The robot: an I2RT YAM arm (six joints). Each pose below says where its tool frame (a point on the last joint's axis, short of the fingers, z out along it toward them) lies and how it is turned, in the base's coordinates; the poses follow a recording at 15 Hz.
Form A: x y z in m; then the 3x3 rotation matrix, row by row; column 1 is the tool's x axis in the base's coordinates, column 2 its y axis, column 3 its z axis. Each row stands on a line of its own.
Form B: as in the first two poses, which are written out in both.
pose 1, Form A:
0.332, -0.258, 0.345
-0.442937, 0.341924, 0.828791
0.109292, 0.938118, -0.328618
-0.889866, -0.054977, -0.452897
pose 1, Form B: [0.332, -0.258, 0.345, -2.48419, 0.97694, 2.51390]
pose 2, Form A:
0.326, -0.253, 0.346
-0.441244, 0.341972, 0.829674
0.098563, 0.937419, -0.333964
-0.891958, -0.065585, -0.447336
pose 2, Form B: [0.326, -0.253, 0.346, -2.48227, 0.97852, 2.50030]
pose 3, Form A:
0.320, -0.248, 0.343
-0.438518, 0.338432, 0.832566
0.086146, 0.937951, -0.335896
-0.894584, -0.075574, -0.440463
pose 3, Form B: [0.320, -0.248, 0.343, -2.48431, 0.98372, 2.49008]
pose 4, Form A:
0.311, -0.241, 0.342
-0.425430, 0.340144, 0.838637
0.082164, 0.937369, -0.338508
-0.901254, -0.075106, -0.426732
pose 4, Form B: [0.311, -0.241, 0.342, -2.46714, 0.99478, 2.47098]
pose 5, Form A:
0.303, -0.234, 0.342
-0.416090, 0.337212, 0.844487
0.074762, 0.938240, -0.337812
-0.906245, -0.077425, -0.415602
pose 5, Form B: [0.303, -0.234, 0.342, -2.46052, 1.00561, 2.45908]
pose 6, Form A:
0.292, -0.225, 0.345
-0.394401, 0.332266, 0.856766
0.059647, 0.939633, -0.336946
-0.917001, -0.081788, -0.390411
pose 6, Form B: [0.292, -0.225, 0.345, -2.44149, 1.02896, 2.42957]
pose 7, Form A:
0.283, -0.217, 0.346
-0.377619, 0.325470, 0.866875
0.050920, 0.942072, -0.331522
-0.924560, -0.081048, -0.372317
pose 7, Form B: [0.283, -0.217, 0.346, -2.43023, 1.04890, 2.41409]
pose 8, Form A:
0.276, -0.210, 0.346
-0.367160, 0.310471, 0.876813
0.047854, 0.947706, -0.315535
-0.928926, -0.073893, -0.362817
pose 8, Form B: [0.276, -0.210, 0.346, -2.43966, 1.06919, 2.42578]
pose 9, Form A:
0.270, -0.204, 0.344
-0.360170, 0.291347, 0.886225
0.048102, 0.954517, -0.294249
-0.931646, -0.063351, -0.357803
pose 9, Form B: [0.270, -0.204, 0.344, -2.46144, 1.08913, 2.45335]
